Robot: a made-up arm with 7 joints. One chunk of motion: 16 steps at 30 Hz.
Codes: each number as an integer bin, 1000 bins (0 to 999) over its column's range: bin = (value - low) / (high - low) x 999, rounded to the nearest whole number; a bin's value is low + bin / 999 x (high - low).
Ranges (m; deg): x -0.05..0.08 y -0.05..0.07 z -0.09..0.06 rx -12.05..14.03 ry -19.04..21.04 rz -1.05..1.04
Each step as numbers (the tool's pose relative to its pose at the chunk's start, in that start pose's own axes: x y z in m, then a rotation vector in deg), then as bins.
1 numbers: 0.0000 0.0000 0.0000 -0.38 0.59 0.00
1 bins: 384 416 599 447 489 502
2 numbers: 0.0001 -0.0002 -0.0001 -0.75 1.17 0.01
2 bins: 385 415 599 433 504 507
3 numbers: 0.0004 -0.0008 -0.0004 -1.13 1.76 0.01
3 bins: 387 410 597 418 518 507
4 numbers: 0.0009 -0.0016 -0.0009 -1.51 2.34 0.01
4 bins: 391 403 593 404 533 507
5 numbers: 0.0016 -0.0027 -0.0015 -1.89 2.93 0.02
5 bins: 397 394 589 389 548 511
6 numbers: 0.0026 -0.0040 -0.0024 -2.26 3.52 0.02
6 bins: 404 383 583 375 562 511
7 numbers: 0.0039 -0.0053 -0.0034 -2.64 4.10 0.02
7 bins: 414 372 577 360 577 511
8 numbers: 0.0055 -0.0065 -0.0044 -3.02 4.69 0.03
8 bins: 426 362 570 346 591 516
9 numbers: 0.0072 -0.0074 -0.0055 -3.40 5.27 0.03
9 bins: 440 355 563 331 606 516
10 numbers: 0.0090 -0.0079 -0.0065 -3.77 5.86 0.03
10 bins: 453 350 556 317 621 516
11 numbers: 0.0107 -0.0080 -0.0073 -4.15 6.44 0.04
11 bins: 466 350 551 303 635 521
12 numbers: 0.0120 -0.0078 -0.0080 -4.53 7.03 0.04
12 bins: 476 351 546 288 650 521
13 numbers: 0.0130 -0.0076 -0.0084 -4.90 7.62 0.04
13 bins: 484 353 543 274 665 521
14 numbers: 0.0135 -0.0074 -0.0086 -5.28 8.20 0.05
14 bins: 488 355 542 259 679 526
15 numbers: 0.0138 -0.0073 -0.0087 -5.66 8.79 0.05
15 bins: 490 355 541 245 694 526
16 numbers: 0.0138 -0.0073 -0.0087 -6.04 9.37 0.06
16 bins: 490 355 541 230 708 531
